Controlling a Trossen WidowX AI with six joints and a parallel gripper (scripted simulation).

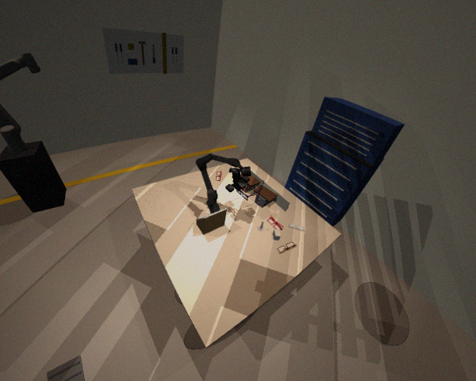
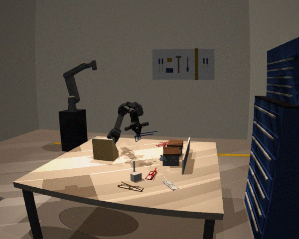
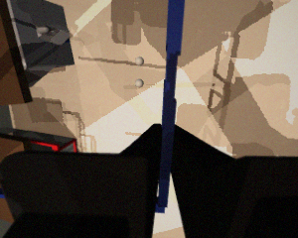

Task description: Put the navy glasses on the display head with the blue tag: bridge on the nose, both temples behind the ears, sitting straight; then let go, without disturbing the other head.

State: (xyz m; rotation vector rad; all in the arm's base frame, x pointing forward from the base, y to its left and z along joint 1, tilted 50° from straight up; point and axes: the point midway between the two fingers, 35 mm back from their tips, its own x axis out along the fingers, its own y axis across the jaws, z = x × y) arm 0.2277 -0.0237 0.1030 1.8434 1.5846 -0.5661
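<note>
My gripper tip is 24 cm short of the dark display head, 13 cm above it and 4 cm to the left of it. The rest, counted from my gripper tip: upright panel: 36 cm ahead, 13 cm below, 8 cm to the left.
</note>
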